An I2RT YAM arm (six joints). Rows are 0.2 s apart.
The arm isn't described. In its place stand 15 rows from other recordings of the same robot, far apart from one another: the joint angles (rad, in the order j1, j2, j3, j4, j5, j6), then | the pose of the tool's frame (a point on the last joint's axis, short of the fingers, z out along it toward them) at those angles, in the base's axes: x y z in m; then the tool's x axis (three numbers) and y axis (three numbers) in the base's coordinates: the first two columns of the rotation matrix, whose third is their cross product.
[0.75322 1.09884 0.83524 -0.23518 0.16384 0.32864] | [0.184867 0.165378 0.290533 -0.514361 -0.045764 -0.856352 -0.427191 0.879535 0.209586]
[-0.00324 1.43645 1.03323 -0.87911 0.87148 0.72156] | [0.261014 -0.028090 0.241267 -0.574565 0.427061 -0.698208 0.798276 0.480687 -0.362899]
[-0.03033 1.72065 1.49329 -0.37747 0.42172 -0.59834] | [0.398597 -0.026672 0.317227 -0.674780 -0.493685 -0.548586 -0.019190 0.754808 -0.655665]
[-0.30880 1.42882 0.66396 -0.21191 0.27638 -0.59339] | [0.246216 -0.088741 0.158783 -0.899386 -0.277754 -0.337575 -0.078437 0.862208 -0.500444]
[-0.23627 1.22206 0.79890 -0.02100 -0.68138 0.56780] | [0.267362 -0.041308 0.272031 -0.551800 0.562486 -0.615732 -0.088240 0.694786 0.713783]
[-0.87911 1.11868 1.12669 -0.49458 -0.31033 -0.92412] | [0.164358 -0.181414 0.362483 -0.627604 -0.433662 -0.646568 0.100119 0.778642 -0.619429]
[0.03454 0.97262 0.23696 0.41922 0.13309 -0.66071] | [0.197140 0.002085 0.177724 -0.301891 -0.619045 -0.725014 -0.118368 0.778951 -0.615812]
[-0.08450 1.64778 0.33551 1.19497 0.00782 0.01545] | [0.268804 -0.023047 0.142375 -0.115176 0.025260 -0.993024 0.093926 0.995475 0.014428]
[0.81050 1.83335 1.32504 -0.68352 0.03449 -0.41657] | [0.257445 0.268925 0.199823 -0.296015 -0.898063 -0.325359 -0.913287 0.365880 -0.178992]
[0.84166 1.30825 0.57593 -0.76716 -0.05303 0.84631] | [0.119574 0.136679 0.139995 -0.999966 0.003096 -0.007633 0.002409 0.996082 0.088399]
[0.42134 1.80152 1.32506 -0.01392 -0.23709 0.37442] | [0.381132 0.179979 0.260309 -0.614542 0.114147 -0.780582 -0.388795 0.817138 0.425586]
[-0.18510 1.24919 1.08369 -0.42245 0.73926 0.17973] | [0.262498 -0.073553 0.327148 -0.413583 0.211837 -0.885480 0.773425 0.594881 -0.218930]
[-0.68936 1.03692 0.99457 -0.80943 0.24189 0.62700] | [0.152365 -0.136639 0.308648 -0.036449 0.768246 -0.639116 0.939323 0.244625 0.240481]
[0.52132 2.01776 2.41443 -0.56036 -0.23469 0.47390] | [0.380962 0.228339 0.483861 -0.437583 0.260530 -0.860607 -0.543533 0.685811 0.483978]
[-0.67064 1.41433 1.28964 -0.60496 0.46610 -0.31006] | [0.231576 -0.204130 0.332812 -0.746807 0.244520 -0.618457 0.619300 0.594623 -0.512728]
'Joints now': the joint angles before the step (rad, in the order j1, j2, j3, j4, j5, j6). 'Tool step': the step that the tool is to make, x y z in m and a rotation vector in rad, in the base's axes. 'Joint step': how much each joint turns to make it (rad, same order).
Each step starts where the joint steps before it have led.
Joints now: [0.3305, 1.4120, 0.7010, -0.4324, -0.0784, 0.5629]
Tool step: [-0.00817, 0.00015, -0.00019, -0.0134, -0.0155, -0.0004]
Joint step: [0.0149, -0.0355, -0.0309, 0.0061, 0.0226, 0.0065]
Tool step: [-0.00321, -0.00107, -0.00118, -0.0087, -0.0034, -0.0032]
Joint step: [0.0019, -0.0122, -0.0145, 0.0027, 0.0106, 0.0007]
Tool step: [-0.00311, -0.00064, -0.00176, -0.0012, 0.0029, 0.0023]
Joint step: [0.0019, -0.0087, -0.0137, 0.0019, 0.0000, -0.0004]
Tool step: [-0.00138, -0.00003, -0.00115, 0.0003, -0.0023, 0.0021]
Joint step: [0.0020, -0.0039, -0.0085, 0.0069, 0.0004, -0.0003]
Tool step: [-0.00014, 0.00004, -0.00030, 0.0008, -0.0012, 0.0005]
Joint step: [0.0003, -0.0003, -0.0018, 0.0030, -0.0004, 0.0000]
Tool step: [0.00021, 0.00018, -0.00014, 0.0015, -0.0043, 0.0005]
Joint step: [0.0004, 0.0000, -0.0016, 0.0061, 0.0000, -0.0001]
